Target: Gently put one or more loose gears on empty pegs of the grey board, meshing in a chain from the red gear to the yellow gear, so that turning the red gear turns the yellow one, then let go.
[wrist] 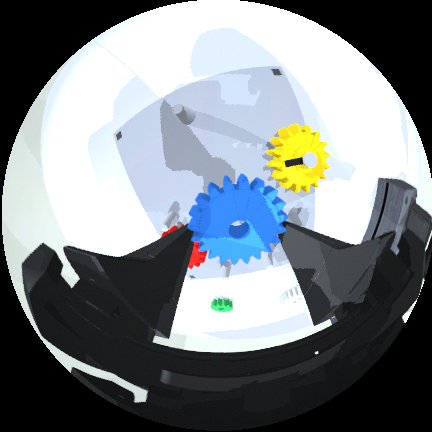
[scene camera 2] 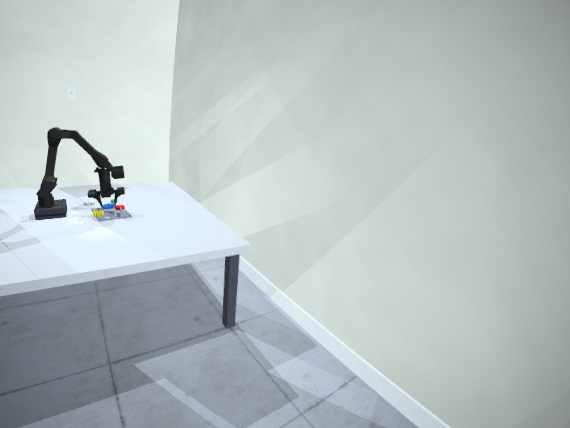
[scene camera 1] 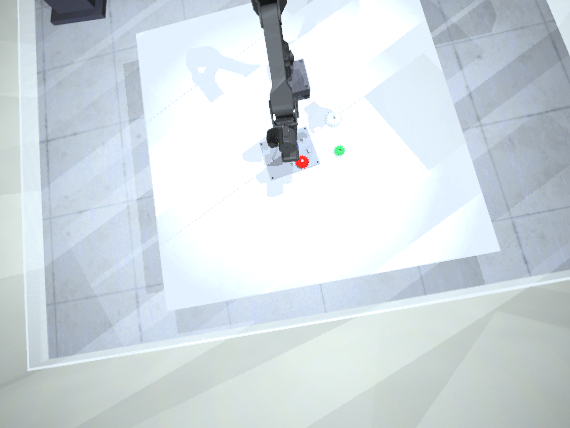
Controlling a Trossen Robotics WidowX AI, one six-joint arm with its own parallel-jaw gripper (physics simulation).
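Places are measured from the arm's base along level axes (x ahead, y left, z up), in centimetres.
Where they show: gripper, fingertip midpoint: (wrist: pixel 236 227) (scene camera 2: pixel 108 207); arm's base, link origin: (scene camera 2: pixel 46 205).
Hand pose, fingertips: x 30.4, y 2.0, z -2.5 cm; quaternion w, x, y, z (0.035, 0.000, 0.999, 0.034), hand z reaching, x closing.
Things, the pixels of their top centre, and the offset from my fingertips. Level surfaces: height alone.
- blue gear, top centre: (wrist: pixel 238 231) (scene camera 1: pixel 290 146) (scene camera 2: pixel 108 204) dx +0.0, dy -0.7, dz +1.6 cm
- grey board, top centre: (wrist: pixel 229 206) (scene camera 1: pixel 288 149) (scene camera 2: pixel 109 208) dx +0.5, dy -1.7, dz +0.0 cm
- red gear, top centre: (wrist: pixel 179 253) (scene camera 1: pixel 302 161) dx +5.6, dy +3.8, dz -0.6 cm
- yellow gear, top centre: (wrist: pixel 307 159) (scene camera 2: pixel 98 211) dx -5.1, dy -5.2, dz -0.5 cm
- empty peg, top centre: (wrist: pixel 176 108) dx +3.7, dy -8.6, dz -0.2 cm
- small green gear, top centre: (wrist: pixel 221 308) (scene camera 1: pixel 339 149) dx +1.8, dy +19.1, dz -1.4 cm
- white gear, top centre: (wrist: pixel 295 301) (scene camera 1: pixel 334 117) (scene camera 2: pixel 89 201) dx -12.3, dy +17.8, dz -1.4 cm
- table, surface height: dz -3.1 cm
My gripper (scene camera 2: pixel 109 204) (wrist: pixel 236 227) is shut on the blue gear (scene camera 1: pixel 298 146) (scene camera 2: pixel 108 206) (wrist: pixel 235 202), held roughly level, low over the grey board (scene camera 1: pixel 275 173) (scene camera 2: pixel 123 216) (wrist: pixel 145 150). The blue gear is between the red gear (scene camera 1: pixel 302 165) (scene camera 2: pixel 120 207) (wrist: pixel 197 256) and the yellow gear (scene camera 2: pixel 98 213) (wrist: pixel 295 176), both on the board. I cannot tell whether it touches their teeth or a peg. An empty peg (wrist: pixel 184 114) stands at the board's far part in the wrist view. The arm hides the yellow gear in scene camera 1.
A small green gear (scene camera 1: pixel 339 150) (scene camera 2: pixel 114 201) (wrist: pixel 221 305) and a white gear (scene camera 1: pixel 329 120) (scene camera 2: pixel 88 203) (wrist: pixel 290 295) lie on the table (scene camera 1: pixel 225 240) (scene camera 2: pixel 165 235) beside the board. The robot's base (scene camera 1: pixel 301 80) (scene camera 2: pixel 50 209) (wrist: pixel 391 205) stands behind the board.
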